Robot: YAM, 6 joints.
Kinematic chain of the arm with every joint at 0, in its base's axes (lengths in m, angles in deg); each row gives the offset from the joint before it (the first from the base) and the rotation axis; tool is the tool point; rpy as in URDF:
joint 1: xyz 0 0 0.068 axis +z
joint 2: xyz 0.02 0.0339 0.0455 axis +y
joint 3: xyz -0.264 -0.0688 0 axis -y
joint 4: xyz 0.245 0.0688 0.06 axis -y
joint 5: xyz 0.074 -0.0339 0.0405 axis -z
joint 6: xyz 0.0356 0 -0.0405 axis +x
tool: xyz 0 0 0 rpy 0 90 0
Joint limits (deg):
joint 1: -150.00..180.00
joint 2: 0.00..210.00
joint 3: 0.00..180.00
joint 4: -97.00..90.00
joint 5: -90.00..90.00
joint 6: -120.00..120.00
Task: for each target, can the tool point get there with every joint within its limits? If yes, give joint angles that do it. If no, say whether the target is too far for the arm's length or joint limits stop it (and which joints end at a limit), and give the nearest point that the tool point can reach.
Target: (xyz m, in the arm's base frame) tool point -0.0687 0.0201 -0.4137
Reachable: no: joint limits stop it (at a limit: joint 2) | nearest point -0.0966 0.0283 -0.3487 | short by 0.071 m
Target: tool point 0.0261 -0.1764 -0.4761
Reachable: no: joint limits stop it (at a limit: joint 2) | nearest point 0.0283 -0.1916 -0.3761 | short by 0.101 m
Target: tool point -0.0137 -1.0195 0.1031
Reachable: no: too far | nearest point -0.0087 -0.6457 0.1070 | short by 0.374 m
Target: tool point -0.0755 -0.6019 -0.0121
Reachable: yes | joints -96.96 191.06 150.47 61.37 3.17 -99.45
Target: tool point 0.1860 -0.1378 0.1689
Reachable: yes | joints -43.96 73.98 26.75 7.76 -57.29 14.33
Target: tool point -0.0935 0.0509 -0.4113
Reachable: no: joint limits stop it (at a limit: joint 2) | nearest point -0.1102 0.0600 -0.3587 | short by 0.056 m
